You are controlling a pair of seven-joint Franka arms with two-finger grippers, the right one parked.
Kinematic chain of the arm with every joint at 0, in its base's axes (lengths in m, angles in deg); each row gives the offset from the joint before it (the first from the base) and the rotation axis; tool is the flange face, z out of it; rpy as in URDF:
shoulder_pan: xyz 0 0 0.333 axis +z
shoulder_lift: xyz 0 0 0 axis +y
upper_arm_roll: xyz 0 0 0.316 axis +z
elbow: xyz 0.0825 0 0 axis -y
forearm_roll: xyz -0.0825 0 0.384 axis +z
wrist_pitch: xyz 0 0 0 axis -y
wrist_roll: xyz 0.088 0 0 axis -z
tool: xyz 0 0 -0.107 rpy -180 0 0
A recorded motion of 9 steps. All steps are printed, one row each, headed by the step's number.
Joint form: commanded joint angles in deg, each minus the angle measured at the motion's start. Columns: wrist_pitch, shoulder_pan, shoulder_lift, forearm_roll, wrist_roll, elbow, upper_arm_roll.
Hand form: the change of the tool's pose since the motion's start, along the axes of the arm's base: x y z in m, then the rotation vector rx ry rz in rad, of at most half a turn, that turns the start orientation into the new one. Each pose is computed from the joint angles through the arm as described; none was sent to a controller.
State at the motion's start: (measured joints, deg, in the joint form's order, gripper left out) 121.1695 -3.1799 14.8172 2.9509 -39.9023 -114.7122 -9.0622
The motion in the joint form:
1: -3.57 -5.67 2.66 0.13 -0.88 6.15 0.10
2: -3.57 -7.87 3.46 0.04 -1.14 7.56 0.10
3: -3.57 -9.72 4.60 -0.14 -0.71 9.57 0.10
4: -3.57 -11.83 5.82 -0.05 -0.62 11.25 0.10
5: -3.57 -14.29 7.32 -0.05 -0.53 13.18 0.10
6: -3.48 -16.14 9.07 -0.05 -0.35 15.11 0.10
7: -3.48 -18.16 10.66 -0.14 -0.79 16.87 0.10
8: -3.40 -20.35 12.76 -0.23 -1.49 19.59 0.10
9: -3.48 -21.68 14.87 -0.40 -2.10 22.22 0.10
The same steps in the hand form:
1: 0.0086 -0.0594 0.0140 -0.0003 0.0010 -0.0789
2: 0.0079 -0.0833 0.0162 -0.0059 -0.0085 -0.1107
3: 0.0101 -0.1047 0.0194 -0.0168 -0.0211 -0.1469
4: 0.0090 -0.1283 0.0191 -0.0217 -0.0281 -0.1846
5: 0.0063 -0.1559 0.0176 -0.0286 -0.0336 -0.2271
6: 0.0054 -0.1777 0.0132 -0.0354 -0.0363 -0.2604
7: 0.0018 -0.2009 0.0089 -0.0411 -0.0370 -0.2851
8: 0.0001 -0.2275 0.0062 -0.0512 -0.0457 -0.3069
9: 0.0018 -0.2454 0.0022 -0.0605 -0.0497 -0.3144

